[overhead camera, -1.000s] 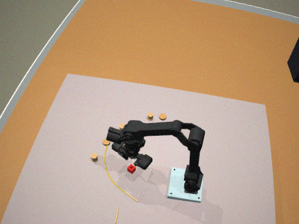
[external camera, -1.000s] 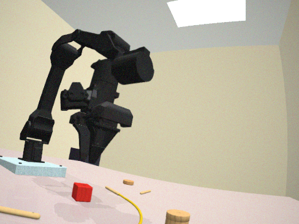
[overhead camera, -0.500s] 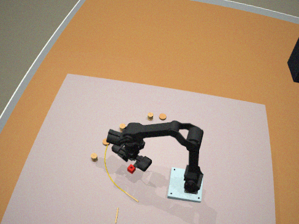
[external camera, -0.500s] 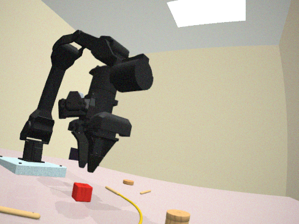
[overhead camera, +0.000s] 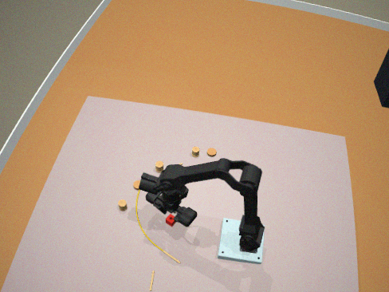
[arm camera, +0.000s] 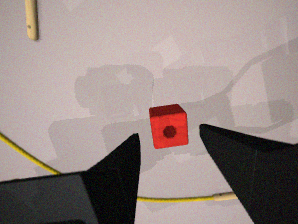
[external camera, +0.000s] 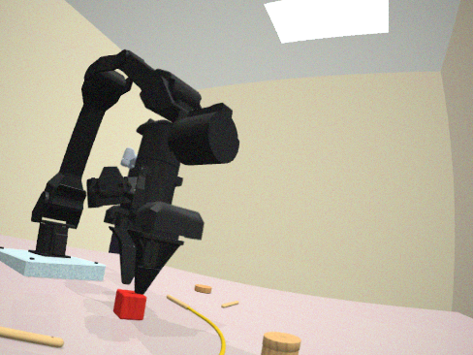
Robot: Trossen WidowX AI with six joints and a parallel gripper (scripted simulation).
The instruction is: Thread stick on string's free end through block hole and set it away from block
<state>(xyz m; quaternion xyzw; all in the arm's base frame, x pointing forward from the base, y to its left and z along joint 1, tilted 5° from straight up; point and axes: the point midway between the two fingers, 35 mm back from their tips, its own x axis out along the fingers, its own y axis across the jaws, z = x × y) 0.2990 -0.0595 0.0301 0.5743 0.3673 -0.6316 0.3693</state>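
Right now my gripper tip is 2 cm above the red block. From my gripper tip the other things lie so: round button (16 cm ahead, 13 cm to the right, 3 cm below).
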